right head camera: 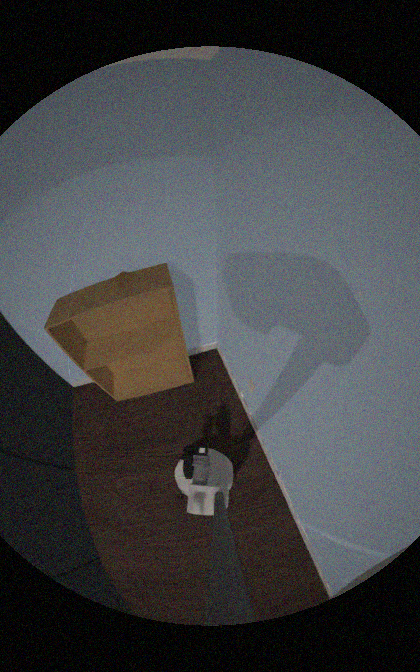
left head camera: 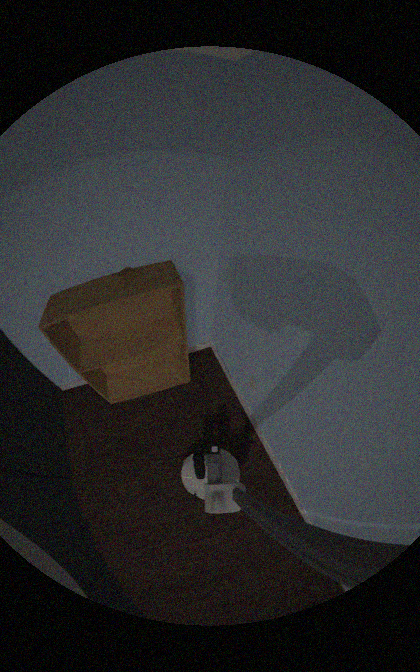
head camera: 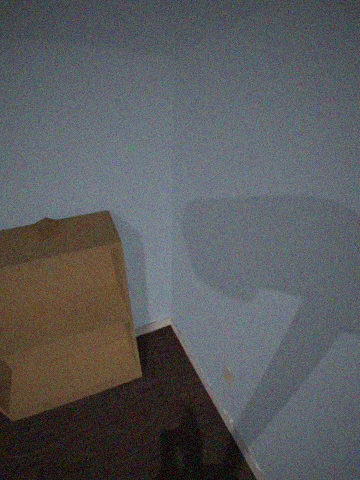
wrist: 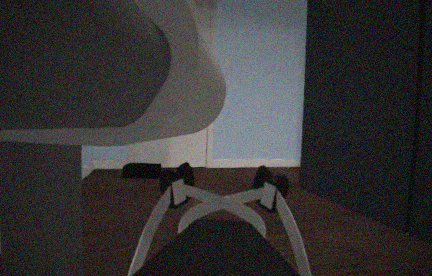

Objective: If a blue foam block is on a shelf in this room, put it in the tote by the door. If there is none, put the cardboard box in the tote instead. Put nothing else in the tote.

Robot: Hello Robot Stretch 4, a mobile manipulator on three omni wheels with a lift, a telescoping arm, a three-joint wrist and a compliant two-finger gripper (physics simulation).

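Places are measured from the robot's base along level axes (x back, y right, z up), in centimetres.
Pixels of known places: gripper, fingertip midpoint: (left head camera: 203, 500) (wrist: 223, 179).
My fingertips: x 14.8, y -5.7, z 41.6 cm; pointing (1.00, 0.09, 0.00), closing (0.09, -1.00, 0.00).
Observation:
For each thing: its top centre in the pictures, then the offset to it from my fingertips. "pt": a spot on its surface instead. Level surfaces: height alone.
- small brown thing at its top centre: (head camera: 42, 223) (left head camera: 124, 271) (right head camera: 119, 275) dx -102.7, dy -42.3, dz +66.7 cm
- cabinet at a spot on its surface: (left head camera: 30, 440) pt dx -11.2, dy -125.3, dz +4.2 cm
- floor at its surface level: dz -44.4 cm
A wooden shelf unit (head camera: 80, 232) (left head camera: 110, 290) (right head camera: 110, 292) stands against the wall near a corner, its open front showing inner boards. A small brown thing (head camera: 46, 225) (left head camera: 126, 271) (right head camera: 123, 275) lies on its top; it blends in, and I cannot tell if it is the cardboard box. No blue foam block shows in these views. In the wrist view, my gripper (wrist: 223, 179) is open and empty, low over the floor. A black, low, box-like thing (wrist: 142, 170), perhaps the tote, stands on the floor in front of a pale door (wrist: 187, 151), partly behind the left finger.
A tall dark panel or cabinet (left head camera: 30, 440) (right head camera: 35, 425) (wrist: 370, 100) stands at the left of the head views and at the right of the wrist view. A blue wall (head camera: 300, 150) with a white baseboard runs along the right, with shadows on it. The floor (head camera: 75, 440) is dark wood.

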